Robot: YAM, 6 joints.
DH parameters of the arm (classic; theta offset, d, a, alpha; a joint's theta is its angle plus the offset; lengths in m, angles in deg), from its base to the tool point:
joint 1: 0 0.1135 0.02 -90
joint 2: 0 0 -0.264 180
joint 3: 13.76 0 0.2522 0
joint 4: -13.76 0 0.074 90
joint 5: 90 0 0 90
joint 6: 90 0.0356 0 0
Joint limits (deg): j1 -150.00..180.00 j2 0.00..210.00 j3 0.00..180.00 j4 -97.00..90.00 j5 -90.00..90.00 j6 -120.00..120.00
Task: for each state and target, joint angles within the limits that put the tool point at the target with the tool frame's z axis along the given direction. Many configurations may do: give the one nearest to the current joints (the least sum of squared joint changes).
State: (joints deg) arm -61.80 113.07 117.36 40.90 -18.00 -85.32
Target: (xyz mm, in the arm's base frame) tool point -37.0 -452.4 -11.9 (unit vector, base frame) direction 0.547 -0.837 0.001
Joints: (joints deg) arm -97.61 155.55 73.19 82.43 -40.78 -85.32
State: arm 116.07 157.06 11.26 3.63 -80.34 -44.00
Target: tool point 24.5 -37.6 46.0 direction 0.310 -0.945 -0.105
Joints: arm 163.61 159.95 0.11 -9.61 -54.99 -44.00
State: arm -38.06 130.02 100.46 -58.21 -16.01 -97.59
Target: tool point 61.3 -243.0 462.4 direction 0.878 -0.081 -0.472
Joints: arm -82.87 91.87 120.65 -96.92 -59.43 -97.59
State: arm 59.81 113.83 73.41 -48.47 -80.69 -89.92
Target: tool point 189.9 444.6 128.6 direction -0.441 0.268 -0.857
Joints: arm 64.71 142.01 118.42 -62.81 -30.87 -89.92
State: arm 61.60 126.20 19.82 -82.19 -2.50 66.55
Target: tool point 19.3 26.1 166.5 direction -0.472 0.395 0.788
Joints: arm 18.44 150.93 0.11 -96.90 -31.61 66.55
